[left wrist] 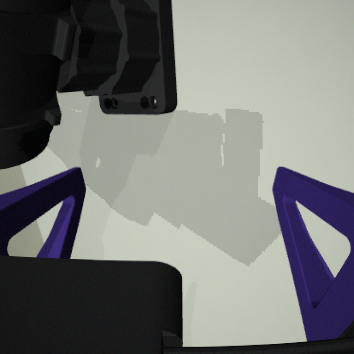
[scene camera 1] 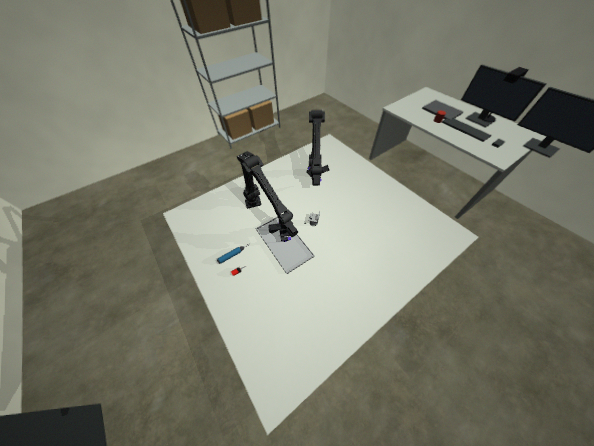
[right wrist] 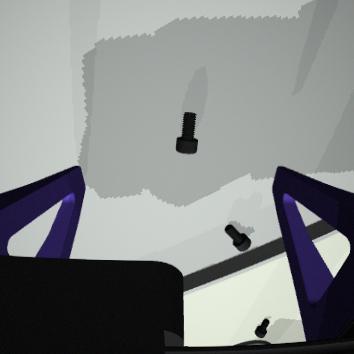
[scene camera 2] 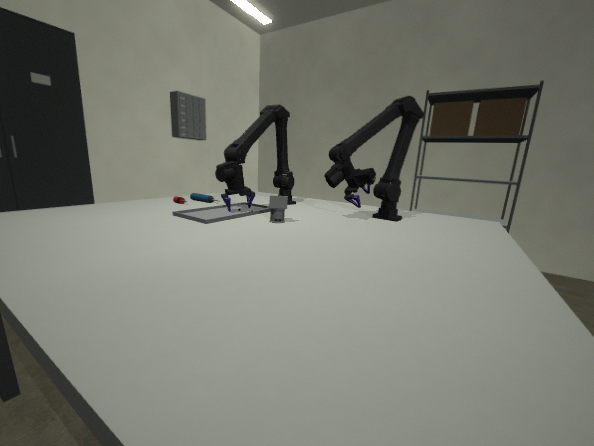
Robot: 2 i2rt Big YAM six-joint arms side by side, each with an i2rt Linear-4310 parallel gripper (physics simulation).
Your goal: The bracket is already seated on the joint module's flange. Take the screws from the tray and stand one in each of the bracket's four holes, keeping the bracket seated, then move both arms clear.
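Frame: origin at the left arm's base, x up, y back, z right, level; metres.
Seen in the pictures: left gripper, between the fingertips: (left wrist: 178, 177) (scene camera 2: 364, 200); right gripper, between the fingertips: (scene camera 1: 284, 235) (right wrist: 178, 176) (scene camera 2: 239, 209); left arm's base, origin of its link: (left wrist: 135, 45) (scene camera 2: 386, 218); right arm's base, origin of its link: (scene camera 1: 253, 203).
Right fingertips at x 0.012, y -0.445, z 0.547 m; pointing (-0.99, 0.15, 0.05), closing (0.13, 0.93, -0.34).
Note:
Pixels of each thing's top centre, then the offset from my right fingertips to it. "spot": a spot on its surface instead. Level surfaces: height alone.
- joint module, centre of its top: (scene camera 2: 277, 206) dz -0.244, dx +0.052, dy -0.010 m
- tray, a spot on its surface: (scene camera 2: 192, 218) spot: dz -0.015, dx -0.004, dy -0.251 m
- black screw, centre of its top: (right wrist: 189, 137) dz +0.018, dx +0.003, dy +0.012 m
- second screw, centre of its top: (right wrist: 239, 244) dz -0.056, dx +0.003, dy +0.018 m
- tray's dark rim, centre of its top: (right wrist: 169, 298) (scene camera 2: 246, 212) dz -0.083, dx +0.004, dy -0.036 m
- third screw, centre of its top: (right wrist: 265, 334) dz -0.187, dx -0.001, dy +0.017 m
- blue screwdriver, a spot on its surface: (scene camera 2: 201, 197) (scene camera 1: 234, 254) spot: dz +0.358, dx +0.015, dy +0.032 m
- smaller red-handled tool, centre of its top: (scene camera 2: 181, 197) (scene camera 1: 238, 268) dz +0.372, dx +0.022, dy -0.080 m
- white table, height of its surface: dx -0.012 m
The bracket (scene camera 2: 278, 202) sits on the joint module (scene camera 2: 277, 215) beside the tray (scene camera 1: 300, 264) (scene camera 2: 192, 218); both are small in scene camera 1, and the bracket's holes cannot be made out. In the right wrist view, one black screw (right wrist: 187, 134) lies in the tray ahead of the fingertips. A second screw (right wrist: 238, 238) lies near the tray's dark rim (right wrist: 235, 262). A third screw (right wrist: 262, 328) shows beyond the rim; what it rests on is unclear. My right gripper (right wrist: 178, 176) (scene camera 2: 239, 208) is open and empty, low over the tray. My left gripper (left wrist: 178, 177) (scene camera 2: 362, 199) is open and empty, above the table near its own base.
A blue screwdriver (scene camera 1: 230, 255) (scene camera 2: 201, 197) and a smaller red-handled tool (scene camera 1: 236, 271) (scene camera 2: 179, 200) lie on the white table (scene camera 1: 340, 320) beside the tray. A shelf rack and a desk with monitors stand beyond the table.

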